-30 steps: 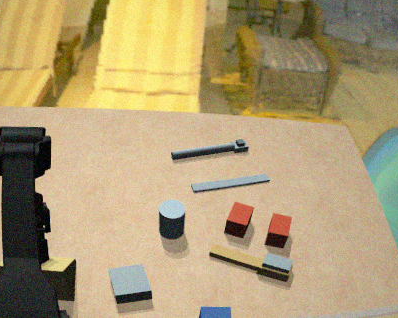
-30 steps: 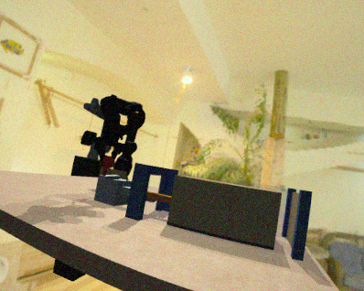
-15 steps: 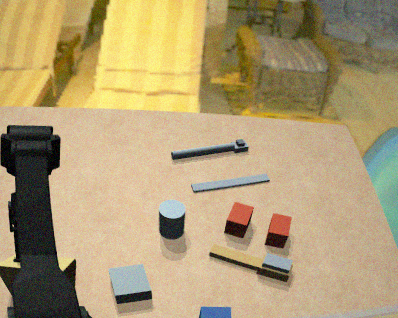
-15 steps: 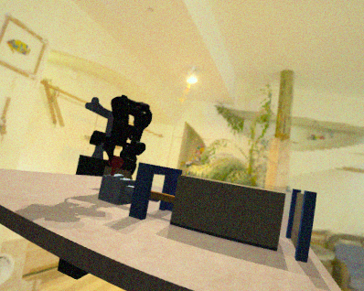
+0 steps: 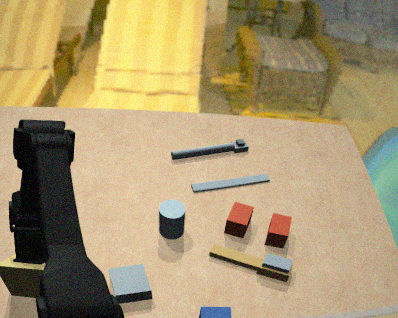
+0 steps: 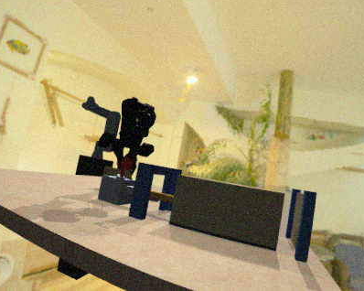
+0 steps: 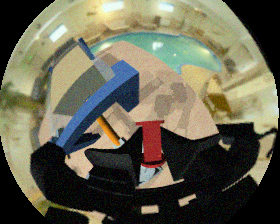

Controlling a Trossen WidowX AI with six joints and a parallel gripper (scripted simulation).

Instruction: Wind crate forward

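Right now my gripper tip is 9 cm short of the blue frame, 8 cm to the right of it and 3 cm above it. From my gripper tip the other things lie so: winch handle (3 cm behind, 4 cm to the left, 3 cm below); then grey winch (9 cm behind, 9 cm to the left, 10 cm below); then red spool-shaped piece (1 cm behind, 1 cm to the left).
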